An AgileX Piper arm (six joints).
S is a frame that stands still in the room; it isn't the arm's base.
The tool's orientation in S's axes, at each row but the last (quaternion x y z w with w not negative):
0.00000 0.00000 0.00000 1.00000
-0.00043 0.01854 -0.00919 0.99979
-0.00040 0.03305 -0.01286 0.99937
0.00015 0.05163 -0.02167 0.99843
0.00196 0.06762 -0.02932 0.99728
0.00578 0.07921 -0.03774 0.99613
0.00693 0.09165 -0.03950 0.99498
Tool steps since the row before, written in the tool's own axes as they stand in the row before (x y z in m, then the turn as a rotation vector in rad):
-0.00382 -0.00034 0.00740 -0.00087 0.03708 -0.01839
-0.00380 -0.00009 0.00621 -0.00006 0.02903 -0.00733
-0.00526 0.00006 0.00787 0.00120 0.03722 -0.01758
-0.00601 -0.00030 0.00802 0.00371 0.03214 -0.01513
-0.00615 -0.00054 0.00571 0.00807 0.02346 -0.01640
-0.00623 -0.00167 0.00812 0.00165 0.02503 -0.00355
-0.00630 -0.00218 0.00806 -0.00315 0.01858 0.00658
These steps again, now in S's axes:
-0.00382 -0.00034 0.00740 -0.00087 0.03708 -0.01839
-0.00357 -0.00002 0.00635 0.00020 0.02902 -0.00736
-0.00473 0.00019 0.00820 0.00099 0.03718 -0.01768
-0.00516 -0.00006 0.00860 0.00352 0.03199 -0.01549
-0.00535 -0.00023 0.00649 0.00715 0.02308 -0.01734
-0.00498 -0.00134 0.00899 0.00297 0.02490 -0.00363
-0.00488 -0.00186 0.00906 -0.00041 0.01863 0.00717

